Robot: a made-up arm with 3 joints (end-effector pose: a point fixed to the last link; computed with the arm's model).
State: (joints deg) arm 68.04 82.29 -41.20
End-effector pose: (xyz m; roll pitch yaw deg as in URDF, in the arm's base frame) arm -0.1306 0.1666 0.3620 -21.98 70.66 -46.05
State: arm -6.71 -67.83 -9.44
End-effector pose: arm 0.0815 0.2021 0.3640 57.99 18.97 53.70
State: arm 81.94 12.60 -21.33
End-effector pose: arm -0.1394 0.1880 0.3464 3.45 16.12 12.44
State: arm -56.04 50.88 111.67
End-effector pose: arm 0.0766 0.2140 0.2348 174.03 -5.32 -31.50
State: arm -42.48 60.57 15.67
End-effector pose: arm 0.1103 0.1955 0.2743 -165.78 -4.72 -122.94
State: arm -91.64 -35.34 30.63
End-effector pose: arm 0.1054 0.2131 0.1418 -170.81 19.94 -174.29
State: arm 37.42 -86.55 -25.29
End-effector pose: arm -0.0328 0.2035 0.4141 11.62 -30.09 76.51
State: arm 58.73 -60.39 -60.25
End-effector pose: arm -0.0746 0.2098 0.4001 -8.13 -16.25 103.18
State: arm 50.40 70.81 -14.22
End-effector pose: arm -0.0815 0.1800 0.3855 -77.59 56.28 -95.81
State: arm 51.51 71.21 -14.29
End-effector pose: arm -0.0845 0.1800 0.3846 -76.02 56.22 -94.71
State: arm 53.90 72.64 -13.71
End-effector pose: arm -0.0907 0.1801 0.3825 -73.61 55.06 -93.60
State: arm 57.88 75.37 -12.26
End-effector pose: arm -0.1009 0.1804 0.3784 -70.45 52.53 -92.91
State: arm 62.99 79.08 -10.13
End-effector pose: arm -0.1135 0.1810 0.3720 -67.10 49.13 -93.09
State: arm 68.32 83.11 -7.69
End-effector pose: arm -0.1259 0.1817 0.3641 -64.16 45.63 -94.24
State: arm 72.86 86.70 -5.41
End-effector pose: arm -0.1357 0.1824 0.3563 -62.04 42.70 -95.95
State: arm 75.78 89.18 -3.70
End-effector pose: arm -0.1416 0.1829 0.3508 -60.98 40.71 -97.59
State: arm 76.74 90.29 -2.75
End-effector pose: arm -0.1435 0.1831 0.3489 -61.04 39.65 -98.76
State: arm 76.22 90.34 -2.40
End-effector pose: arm -0.1424 0.1833 0.3499 -61.88 39.25 -99.46
